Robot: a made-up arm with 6 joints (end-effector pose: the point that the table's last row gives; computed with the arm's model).
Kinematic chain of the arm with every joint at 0, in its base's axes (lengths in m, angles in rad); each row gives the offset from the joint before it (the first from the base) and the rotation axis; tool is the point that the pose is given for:
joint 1: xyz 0 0 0.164 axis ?
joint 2: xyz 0 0 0 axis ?
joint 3: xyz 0 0 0.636 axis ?
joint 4: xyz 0 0 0 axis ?
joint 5: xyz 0.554 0 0 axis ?
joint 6: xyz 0 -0.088 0 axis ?
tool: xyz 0 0 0
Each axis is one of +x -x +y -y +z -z.
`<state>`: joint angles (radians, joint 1 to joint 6).
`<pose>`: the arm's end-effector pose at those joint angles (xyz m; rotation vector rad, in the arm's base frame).
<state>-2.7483 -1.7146 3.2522 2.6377 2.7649 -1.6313</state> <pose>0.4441 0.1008 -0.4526 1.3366 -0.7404 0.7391</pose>
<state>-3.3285 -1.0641 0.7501 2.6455 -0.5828 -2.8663</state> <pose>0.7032 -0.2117 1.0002 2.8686 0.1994 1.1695</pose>
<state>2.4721 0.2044 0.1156 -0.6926 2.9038 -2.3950</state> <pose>-0.4880 0.4726 0.6817 -1.4925 0.1601 -0.6126</pose>
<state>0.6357 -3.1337 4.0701 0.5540 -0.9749 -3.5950</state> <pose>0.2806 0.1140 -0.0030 -2.9979 -0.2803 -0.0130</pose>
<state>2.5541 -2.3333 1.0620 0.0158 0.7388 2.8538</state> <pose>0.8776 -0.4787 -0.4157 0.5331 0.8888 -0.6818</pose>
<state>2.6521 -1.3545 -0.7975 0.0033 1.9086 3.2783</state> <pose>0.1747 0.0066 0.5936 -0.2924 -0.6306 -0.5187</pose>
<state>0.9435 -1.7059 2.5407 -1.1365 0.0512 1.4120</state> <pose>-0.5278 -0.7912 -0.3808 -1.1623 1.7663 0.8309</pose>
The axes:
joint 1: +z
joint 2: +y
joint 3: -y
joint 4: -x
joint 5: -y
joint 6: -x

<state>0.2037 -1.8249 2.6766 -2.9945 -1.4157 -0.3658</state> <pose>-0.7464 -0.0653 -0.5349 -2.7284 -0.3915 0.5976</pose>
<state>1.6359 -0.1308 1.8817 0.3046 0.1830 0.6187</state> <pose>0.1061 -0.3374 1.2841 1.0186 -1.6841 0.0733</pose>
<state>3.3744 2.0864 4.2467 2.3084 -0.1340 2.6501</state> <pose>-0.1724 -0.1017 0.2747 -1.6098 -0.8957 -0.5829</pose>
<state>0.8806 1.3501 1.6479 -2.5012 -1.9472 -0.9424</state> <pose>0.6877 0.9438 0.4155 -0.4460 -1.9743 -1.6008</pose>
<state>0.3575 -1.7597 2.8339 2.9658 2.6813 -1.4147</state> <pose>-0.6627 -0.1551 -0.5073 -0.9772 -1.4402 -1.4496</pose>
